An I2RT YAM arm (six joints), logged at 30 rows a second.
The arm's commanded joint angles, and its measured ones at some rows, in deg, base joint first. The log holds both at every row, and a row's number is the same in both.
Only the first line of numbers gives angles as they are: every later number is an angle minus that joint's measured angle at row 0.
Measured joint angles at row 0:
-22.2 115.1 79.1 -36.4 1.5 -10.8
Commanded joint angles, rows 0 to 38:
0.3 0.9 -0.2 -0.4 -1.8 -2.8
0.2 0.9 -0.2 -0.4 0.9 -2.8
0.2 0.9 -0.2 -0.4 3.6 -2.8
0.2 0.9 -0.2 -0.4 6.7 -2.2
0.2 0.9 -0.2 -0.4 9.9 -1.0
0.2 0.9 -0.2 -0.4 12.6 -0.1
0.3 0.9 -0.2 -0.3 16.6 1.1
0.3 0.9 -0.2 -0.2 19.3 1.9
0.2 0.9 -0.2 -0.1 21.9 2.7
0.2 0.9 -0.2 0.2 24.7 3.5
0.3 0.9 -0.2 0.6 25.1 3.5
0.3 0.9 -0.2 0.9 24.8 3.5
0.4 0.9 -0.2 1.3 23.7 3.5
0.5 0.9 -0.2 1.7 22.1 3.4
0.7 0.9 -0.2 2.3 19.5 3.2
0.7 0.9 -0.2 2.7 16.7 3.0
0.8 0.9 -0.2 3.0 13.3 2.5
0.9 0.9 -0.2 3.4 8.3 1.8
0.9 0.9 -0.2 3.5 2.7 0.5
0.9 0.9 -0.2 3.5 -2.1 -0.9
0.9 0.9 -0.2 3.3 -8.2 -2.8
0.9 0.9 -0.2 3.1 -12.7 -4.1
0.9 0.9 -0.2 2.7 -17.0 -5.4
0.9 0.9 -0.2 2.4 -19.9 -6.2
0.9 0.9 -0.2 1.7 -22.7 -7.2
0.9 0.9 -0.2 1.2 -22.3 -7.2
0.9 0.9 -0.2 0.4 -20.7 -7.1
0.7 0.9 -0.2 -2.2 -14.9 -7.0
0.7 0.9 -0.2 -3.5 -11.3 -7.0
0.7 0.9 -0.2 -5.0 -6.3 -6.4
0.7 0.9 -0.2 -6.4 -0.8 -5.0
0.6 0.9 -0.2 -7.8 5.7 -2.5
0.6 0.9 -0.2 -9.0 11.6 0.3
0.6 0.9 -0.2 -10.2 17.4 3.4
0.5 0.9 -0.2 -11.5 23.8 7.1
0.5 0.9 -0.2 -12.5 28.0 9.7
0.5 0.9 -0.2 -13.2 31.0 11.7
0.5 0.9 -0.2 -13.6 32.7 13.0
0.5 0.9 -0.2 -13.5 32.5 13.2
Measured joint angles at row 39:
0.6 0.0 -0.1 -12.9 16.7 4.8
